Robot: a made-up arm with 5 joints. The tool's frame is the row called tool. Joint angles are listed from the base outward.
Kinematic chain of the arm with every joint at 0, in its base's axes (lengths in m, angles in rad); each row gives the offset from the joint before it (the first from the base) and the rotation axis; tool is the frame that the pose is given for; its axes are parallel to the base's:
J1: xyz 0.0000 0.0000 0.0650 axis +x
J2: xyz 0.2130 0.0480 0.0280 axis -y
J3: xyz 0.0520 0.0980 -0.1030 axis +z
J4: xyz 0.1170 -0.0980 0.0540 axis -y
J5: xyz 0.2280 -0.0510 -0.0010 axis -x
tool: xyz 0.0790 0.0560 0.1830
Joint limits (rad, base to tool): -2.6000..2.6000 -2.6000..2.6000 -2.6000..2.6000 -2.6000..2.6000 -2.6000..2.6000
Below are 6 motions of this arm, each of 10 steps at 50 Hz.
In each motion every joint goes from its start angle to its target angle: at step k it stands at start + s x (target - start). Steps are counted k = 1, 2, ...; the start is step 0. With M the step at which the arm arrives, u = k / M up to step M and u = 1 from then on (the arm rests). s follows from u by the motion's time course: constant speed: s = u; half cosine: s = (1 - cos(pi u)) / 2; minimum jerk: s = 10 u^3 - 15 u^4 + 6 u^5.
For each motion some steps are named. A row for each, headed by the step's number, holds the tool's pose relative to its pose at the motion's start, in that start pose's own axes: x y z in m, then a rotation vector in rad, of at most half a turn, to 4 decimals.
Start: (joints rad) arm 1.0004 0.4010 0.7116 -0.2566 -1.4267
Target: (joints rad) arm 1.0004 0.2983 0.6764 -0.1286 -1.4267
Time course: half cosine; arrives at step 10
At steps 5, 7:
5: -0.0053 -0.0125 0.0044 0.0363 -0.0132 0.0232
7: -0.0089 -0.0199 0.0070 0.0570 -0.0221 0.0363

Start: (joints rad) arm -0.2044 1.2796 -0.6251 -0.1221 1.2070
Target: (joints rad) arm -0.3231 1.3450 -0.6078 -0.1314 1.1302
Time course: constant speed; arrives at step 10
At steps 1, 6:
1: -0.0023 -0.0018 0.0063 0.0072 -0.0145 -0.0012
6: -0.0153 -0.0103 0.0375 0.0434 -0.0876 -0.0048

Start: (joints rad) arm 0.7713 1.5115 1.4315 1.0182 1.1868
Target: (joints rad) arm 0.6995 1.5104 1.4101 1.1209 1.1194
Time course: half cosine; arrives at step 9
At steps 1, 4, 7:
1: 0.0000 -0.0009 0.0011 0.0033 -0.0018 -0.0025
4: -0.0012 -0.0122 0.0149 0.0459 -0.0253 -0.0334
7: -0.0037 -0.0266 0.0309 0.0985 -0.0543 -0.0710

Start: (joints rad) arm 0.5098 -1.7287 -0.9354 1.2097 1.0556
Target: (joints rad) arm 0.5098 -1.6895 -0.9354 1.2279 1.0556
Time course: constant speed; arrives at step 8
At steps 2, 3, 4, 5, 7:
2: 0.0010 -0.0040 0.0000 0.0028 0.0013 -0.0127
3: 0.0016 -0.0060 -0.0001 0.0041 0.0020 -0.0190
4: 0.0020 -0.0080 -0.0001 0.0055 0.0026 -0.0253
5: 0.0025 -0.0100 -0.0001 0.0069 0.0033 -0.0317
7: 0.0035 -0.0140 -0.0002 0.0095 0.0047 -0.0443

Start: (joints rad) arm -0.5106 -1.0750 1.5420 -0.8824 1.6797
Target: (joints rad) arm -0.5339 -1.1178 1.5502 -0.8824 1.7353
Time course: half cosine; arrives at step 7
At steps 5, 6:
5: 0.0014 0.0128 0.0047 -0.0154 -0.0213 0.0069
6: 0.0016 0.0150 0.0055 -0.0180 -0.0249 0.0079

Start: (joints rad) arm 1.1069 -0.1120 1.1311 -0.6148 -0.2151
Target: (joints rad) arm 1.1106 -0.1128 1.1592 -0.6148 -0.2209
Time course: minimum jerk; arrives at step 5
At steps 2, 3, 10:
2: 0.0007 0.0042 0.0003 -0.0028 0.0007 0.0078
3: 0.0015 0.0090 0.0006 -0.0060 0.0016 0.0168
10: 0.0021 0.0132 0.0008 -0.0088 0.0024 0.0247

